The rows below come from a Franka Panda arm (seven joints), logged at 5 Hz.
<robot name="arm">
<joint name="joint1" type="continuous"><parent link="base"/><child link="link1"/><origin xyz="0 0 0.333" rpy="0 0 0"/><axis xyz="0 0 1"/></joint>
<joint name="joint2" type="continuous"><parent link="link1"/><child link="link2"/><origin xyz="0 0 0" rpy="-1.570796 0 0"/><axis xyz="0 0 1"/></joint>
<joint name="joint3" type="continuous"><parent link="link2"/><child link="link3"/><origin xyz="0 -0.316 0" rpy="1.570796 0 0"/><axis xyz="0 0 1"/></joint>
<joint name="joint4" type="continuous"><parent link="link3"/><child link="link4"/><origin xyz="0.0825 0 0" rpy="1.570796 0 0"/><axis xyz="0 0 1"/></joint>
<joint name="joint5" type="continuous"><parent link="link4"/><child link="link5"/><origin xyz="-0.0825 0.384 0" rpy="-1.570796 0 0"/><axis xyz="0 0 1"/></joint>
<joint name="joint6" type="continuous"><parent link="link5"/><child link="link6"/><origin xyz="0 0 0" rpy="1.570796 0 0"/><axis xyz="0 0 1"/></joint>
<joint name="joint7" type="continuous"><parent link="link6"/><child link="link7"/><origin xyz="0.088 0 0" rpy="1.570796 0 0"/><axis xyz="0 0 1"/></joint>
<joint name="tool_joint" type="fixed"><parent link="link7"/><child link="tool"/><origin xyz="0 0 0.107" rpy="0 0 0"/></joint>
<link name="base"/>
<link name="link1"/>
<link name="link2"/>
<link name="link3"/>
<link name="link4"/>
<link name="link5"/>
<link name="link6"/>
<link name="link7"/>
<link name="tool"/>
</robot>
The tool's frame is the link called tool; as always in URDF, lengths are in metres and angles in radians. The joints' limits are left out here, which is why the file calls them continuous.
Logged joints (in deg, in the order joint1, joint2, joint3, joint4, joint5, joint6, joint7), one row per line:
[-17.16, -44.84, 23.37, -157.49, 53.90, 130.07, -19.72]
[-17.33, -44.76, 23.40, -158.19, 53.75, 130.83, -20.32]
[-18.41, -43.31, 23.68, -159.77, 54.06, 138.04, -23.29]
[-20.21, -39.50, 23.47, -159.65, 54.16, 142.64, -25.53]
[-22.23, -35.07, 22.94, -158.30, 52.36, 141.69, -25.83]
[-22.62, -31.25, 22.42, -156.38, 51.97, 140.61, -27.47]
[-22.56, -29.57, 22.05, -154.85, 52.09, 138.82, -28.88]
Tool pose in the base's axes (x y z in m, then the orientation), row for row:
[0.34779, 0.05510, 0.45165, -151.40, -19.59, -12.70]
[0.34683, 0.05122, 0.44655, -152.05, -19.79, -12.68]
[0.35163, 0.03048, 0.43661, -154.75, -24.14, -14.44]
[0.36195, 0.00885, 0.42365, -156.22, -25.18, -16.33]
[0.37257, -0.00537, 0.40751, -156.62, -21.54, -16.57]
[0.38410, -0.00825, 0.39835, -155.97, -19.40, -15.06]
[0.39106, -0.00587, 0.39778, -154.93, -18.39, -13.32]
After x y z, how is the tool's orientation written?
As angles about the fixed x, y, z axes (roll, pitch, yaw), in degrees.
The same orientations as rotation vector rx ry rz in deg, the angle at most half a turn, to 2 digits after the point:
[-150.83, 10.10, -30.17]
[-151.44, 10.20, -30.46]
[-153.67, 12.03, -37.00]
[-155.04, 14.85, -39.05]
[-155.81, 16.46, -34.14]
[-155.34, 14.81, -30.77]
[-154.38, 12.42, -28.88]

